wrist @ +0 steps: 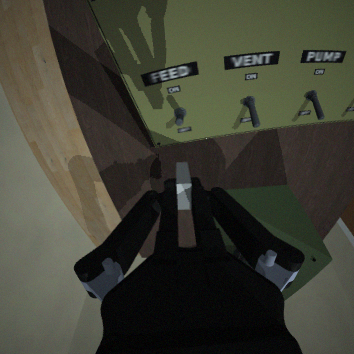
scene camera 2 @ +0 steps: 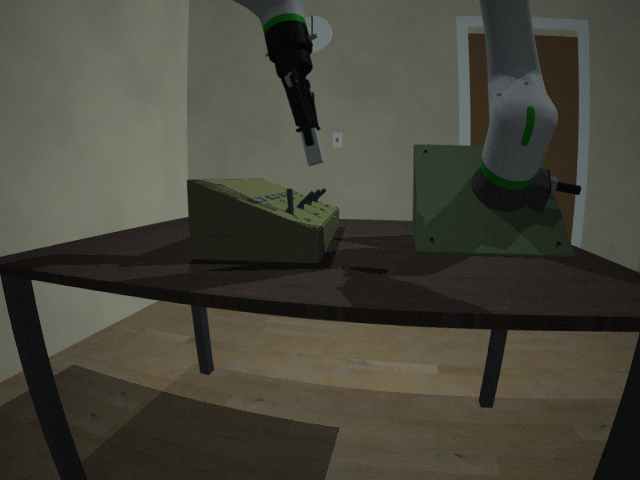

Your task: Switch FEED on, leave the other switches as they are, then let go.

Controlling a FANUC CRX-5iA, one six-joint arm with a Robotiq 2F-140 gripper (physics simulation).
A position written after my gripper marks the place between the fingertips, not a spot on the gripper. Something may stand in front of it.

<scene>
I see my gripper (scene camera 2: pixel 316 163) and an olive switch box (scene camera 2: pixel 229 219).
My gripper also shows in the wrist view (wrist: pixel 181 171). The olive switch box is seen too in the wrist view (wrist: pixel 208 67).
</scene>
